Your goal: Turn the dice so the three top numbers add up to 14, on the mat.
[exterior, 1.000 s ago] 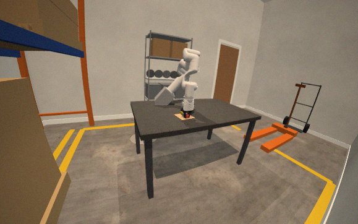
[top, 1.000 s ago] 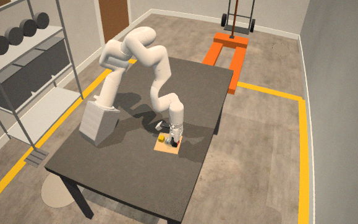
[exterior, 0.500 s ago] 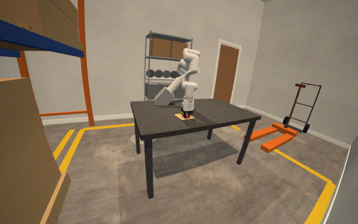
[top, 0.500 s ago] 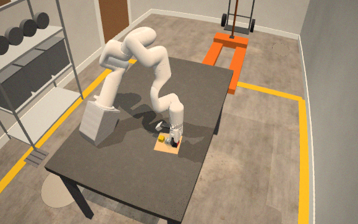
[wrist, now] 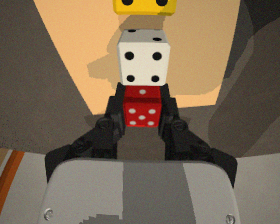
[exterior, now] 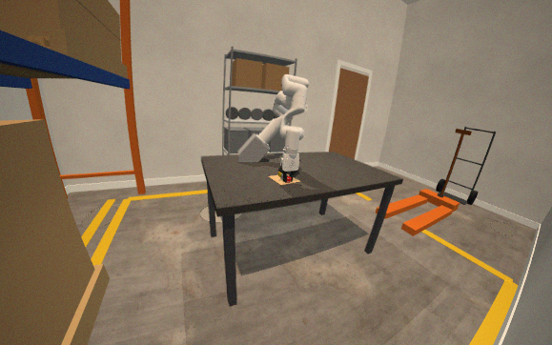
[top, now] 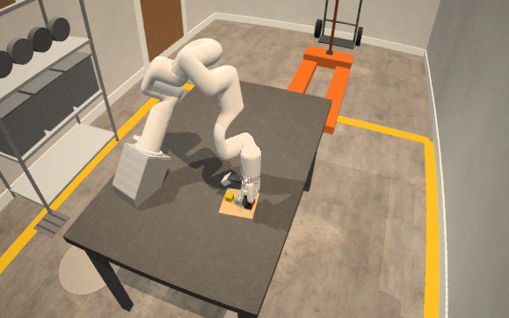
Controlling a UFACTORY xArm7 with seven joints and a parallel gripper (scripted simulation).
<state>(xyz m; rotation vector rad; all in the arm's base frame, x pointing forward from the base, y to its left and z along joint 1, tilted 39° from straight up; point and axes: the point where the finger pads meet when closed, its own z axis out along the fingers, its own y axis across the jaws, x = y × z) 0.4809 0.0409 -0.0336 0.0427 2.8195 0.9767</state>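
Right now my hand is 1 cm above the red die. Also, from my hand: mat (5 cm behind, 2 cm below); then yellow die (9 cm behind, 1 cm below); then white die (5 cm behind, 1 cm below).
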